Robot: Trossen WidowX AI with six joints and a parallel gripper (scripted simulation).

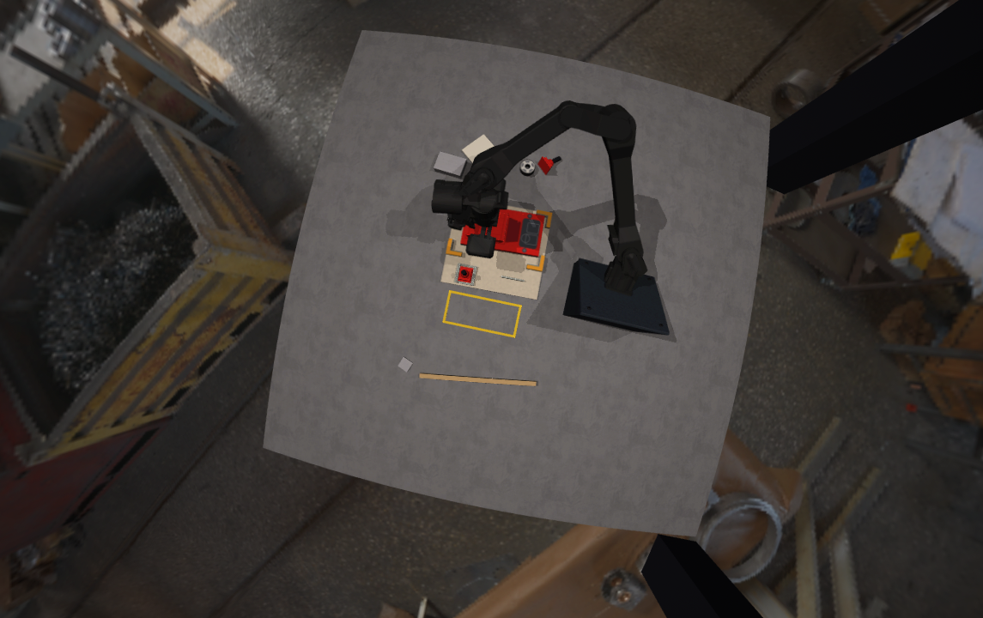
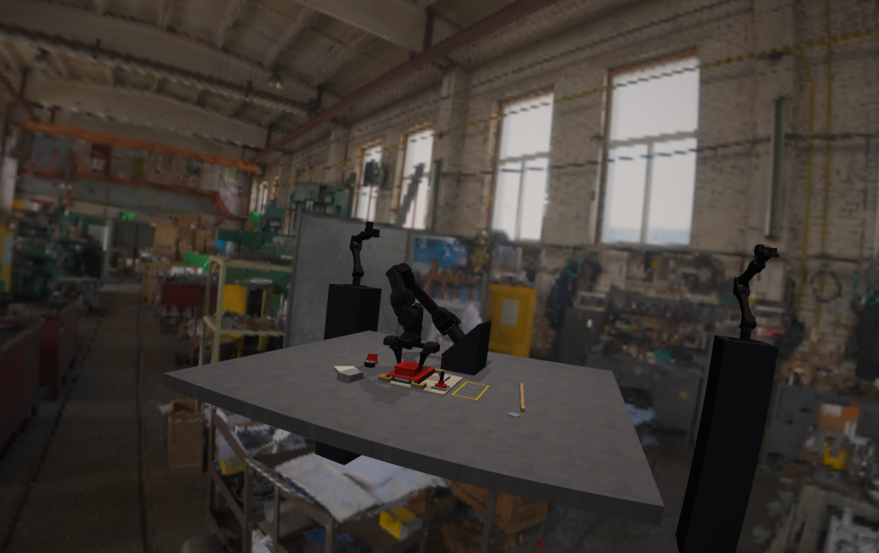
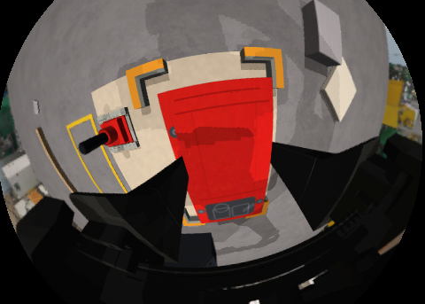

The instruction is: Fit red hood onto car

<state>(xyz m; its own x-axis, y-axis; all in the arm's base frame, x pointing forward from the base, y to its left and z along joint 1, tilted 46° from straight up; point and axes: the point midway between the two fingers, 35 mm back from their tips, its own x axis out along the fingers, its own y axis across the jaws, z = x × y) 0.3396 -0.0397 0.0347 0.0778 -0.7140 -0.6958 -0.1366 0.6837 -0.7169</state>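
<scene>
Now: the red hood right at my gripper tip. Also, from my gripper tip: grey engine block: 2 cm below; then small wheel: 5 cm behind, 19 cm to the right, 3 cm below; then beige jig plate: 3 cm behind, 3 cm to the left, 3 cm below.
</scene>
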